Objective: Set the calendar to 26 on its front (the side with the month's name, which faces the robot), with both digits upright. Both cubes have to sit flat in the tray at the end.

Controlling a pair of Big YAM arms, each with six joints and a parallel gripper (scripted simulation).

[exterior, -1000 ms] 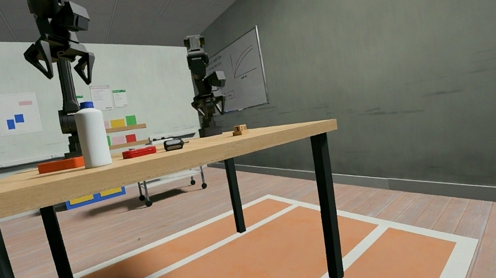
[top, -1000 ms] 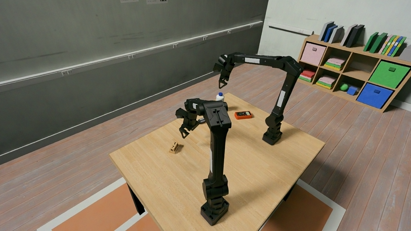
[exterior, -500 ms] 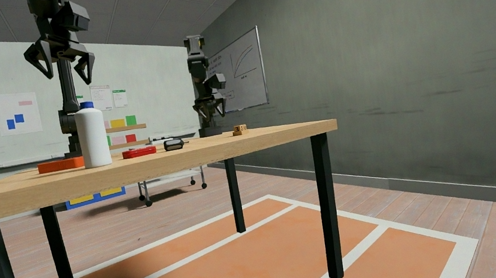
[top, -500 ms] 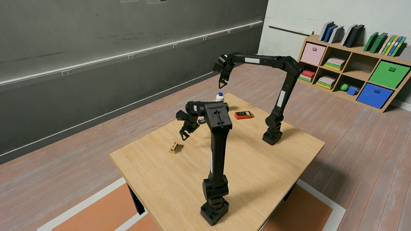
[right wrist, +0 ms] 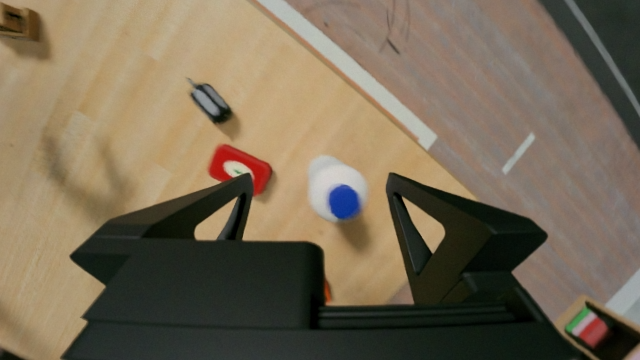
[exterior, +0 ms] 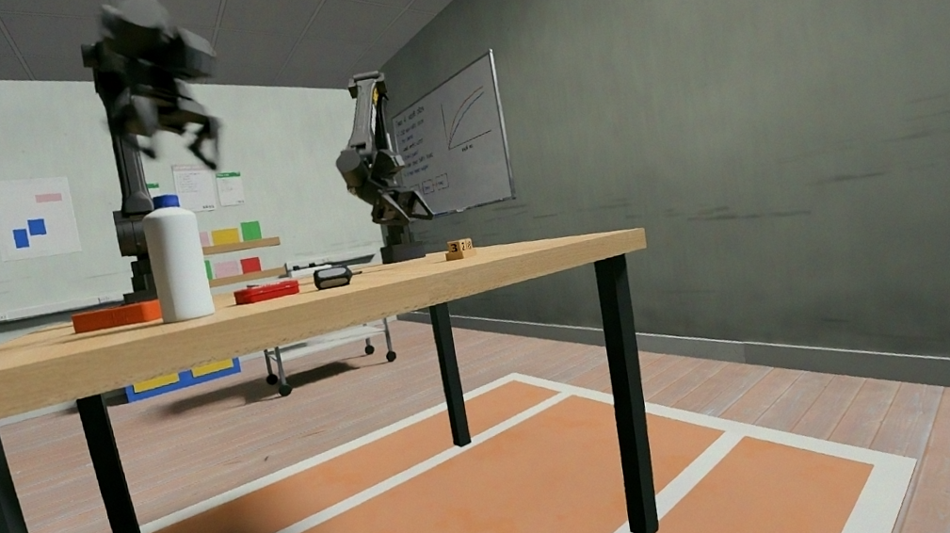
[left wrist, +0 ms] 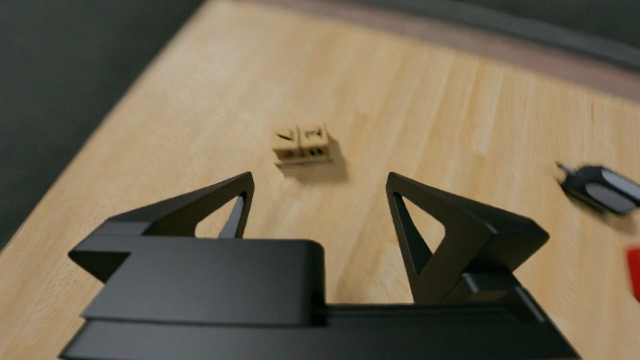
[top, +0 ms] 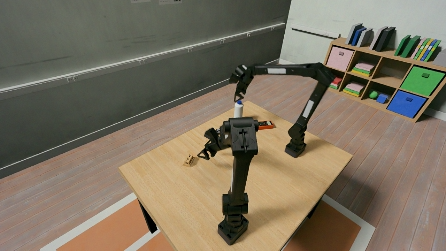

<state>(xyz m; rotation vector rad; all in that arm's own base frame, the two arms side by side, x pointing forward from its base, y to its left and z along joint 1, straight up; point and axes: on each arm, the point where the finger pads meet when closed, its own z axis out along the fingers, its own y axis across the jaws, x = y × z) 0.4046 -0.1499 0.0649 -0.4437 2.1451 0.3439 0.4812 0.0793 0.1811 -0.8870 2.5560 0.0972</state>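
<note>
Right now my left hand is 7 cm short of the wooden tray, 5 cm to the right of it and 9 cm above it. Also, from my left hand: black device 11 cm ahead, 27 cm to the right, 9 cm below; then white bottle 10 cm ahead, 50 cm to the right, 2 cm below.
</note>
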